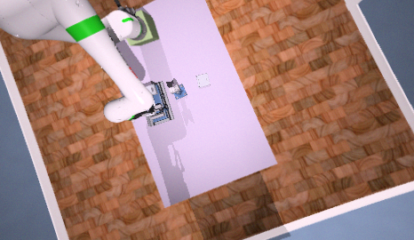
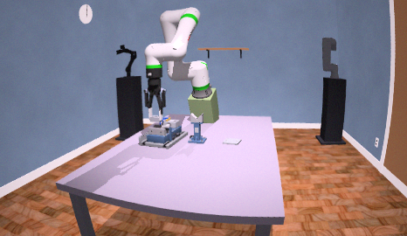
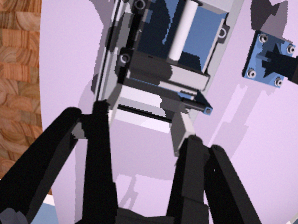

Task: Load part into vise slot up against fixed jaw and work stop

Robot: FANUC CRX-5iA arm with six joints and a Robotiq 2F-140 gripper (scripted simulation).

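My gripper is now 8 cm past the air cylinder rod, 3 cm to the right of it and 9 cm above it. The rest, counted from my hand: part (2 cm below).
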